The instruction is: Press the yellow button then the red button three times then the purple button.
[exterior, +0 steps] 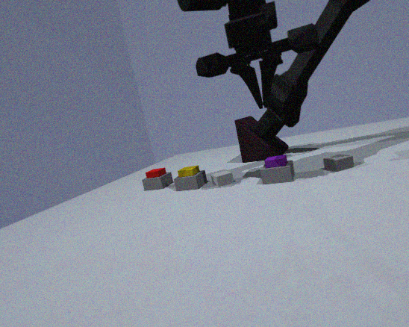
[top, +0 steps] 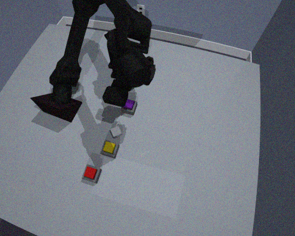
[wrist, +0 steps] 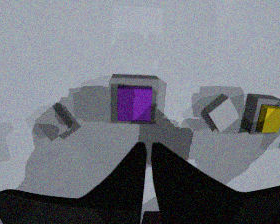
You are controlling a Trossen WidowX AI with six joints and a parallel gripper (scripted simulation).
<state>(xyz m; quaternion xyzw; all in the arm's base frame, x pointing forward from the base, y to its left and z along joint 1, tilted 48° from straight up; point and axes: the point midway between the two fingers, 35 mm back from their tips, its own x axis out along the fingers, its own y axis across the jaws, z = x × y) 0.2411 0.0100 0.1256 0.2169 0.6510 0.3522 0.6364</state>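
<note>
The purple button is 9 cm below my gripper tip. Round my gripper tip: yellow button 1 cm ahead, 17 cm to the right, 9 cm below; then grey block 5 cm behind, 9 cm to the left, 11 cm below; then white block 10 cm to the right, 11 cm below.
</note>
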